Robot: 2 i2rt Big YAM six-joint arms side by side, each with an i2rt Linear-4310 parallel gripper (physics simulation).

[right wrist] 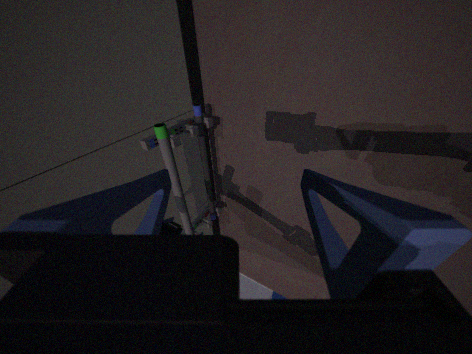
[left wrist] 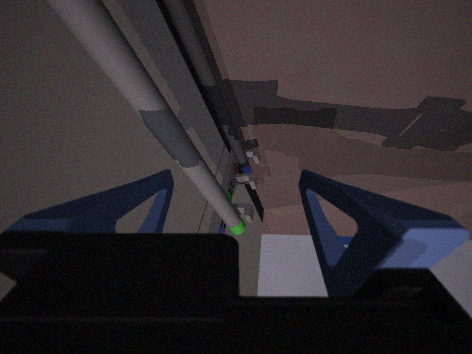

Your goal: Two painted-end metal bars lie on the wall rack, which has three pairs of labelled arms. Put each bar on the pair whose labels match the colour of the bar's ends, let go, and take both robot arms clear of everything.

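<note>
A grey bar with green ends runs along the rack. In the left wrist view its green end is low at centre, between my left fingers in the picture; contact is not visible. A darker bar with blue ends lies on the rack beyond it, its blue end near the red label. The blue label, green label and red label show small. Which arms bear the green-ended bar, I cannot tell. My left gripper and right gripper are open and empty.
A white surface shows low in both views. Dark arm-shaped shadows fall on the brownish surface at right. A long dark strip runs from the top edge to the blue bar end.
</note>
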